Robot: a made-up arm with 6 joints.
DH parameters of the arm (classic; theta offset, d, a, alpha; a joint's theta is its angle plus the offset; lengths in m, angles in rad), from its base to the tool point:
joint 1: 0 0.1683 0 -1.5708
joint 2: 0.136 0 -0.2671 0
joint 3: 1.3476 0 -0.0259 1.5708
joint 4: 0 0.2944 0 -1.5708
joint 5: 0 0 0.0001 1.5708
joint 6: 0 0.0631 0 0
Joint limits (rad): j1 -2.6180..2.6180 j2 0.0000..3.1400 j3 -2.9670..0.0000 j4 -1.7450..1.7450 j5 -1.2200..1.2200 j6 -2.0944..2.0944
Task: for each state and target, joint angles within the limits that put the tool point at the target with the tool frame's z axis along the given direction. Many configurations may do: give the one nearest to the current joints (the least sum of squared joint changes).
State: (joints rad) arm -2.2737 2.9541 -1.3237 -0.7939 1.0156 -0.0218
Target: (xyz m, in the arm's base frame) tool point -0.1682 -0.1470 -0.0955 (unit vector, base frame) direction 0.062 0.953 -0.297
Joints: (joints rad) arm -2.2640 2.8162 -1.0941 -0.6412 1.2177 -0.0218
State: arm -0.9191 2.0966 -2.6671 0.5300 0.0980 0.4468
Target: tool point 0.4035 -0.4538 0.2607 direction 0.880 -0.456 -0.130
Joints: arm -0.8849 2.6962 -2.5865 1.2984 0.4196 0.4468
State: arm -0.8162 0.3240 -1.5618 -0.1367 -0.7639 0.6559
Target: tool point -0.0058 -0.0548 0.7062 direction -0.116 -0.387 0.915
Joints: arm -1.5223 0.9216 -1.7393 0.4691 -0.3023 0.6559
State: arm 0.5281 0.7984 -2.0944 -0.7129 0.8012 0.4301
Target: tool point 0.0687 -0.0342 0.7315 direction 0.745 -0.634 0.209
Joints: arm 0.2622 1.2572 -2.4151 -1.0527 1.1858 0.4301
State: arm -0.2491 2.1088 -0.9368 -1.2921 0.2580 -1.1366
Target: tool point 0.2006 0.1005 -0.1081 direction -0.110 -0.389 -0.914
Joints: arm 0.5426 2.7151 -0.9235 -1.0175 0.3310 -1.1366
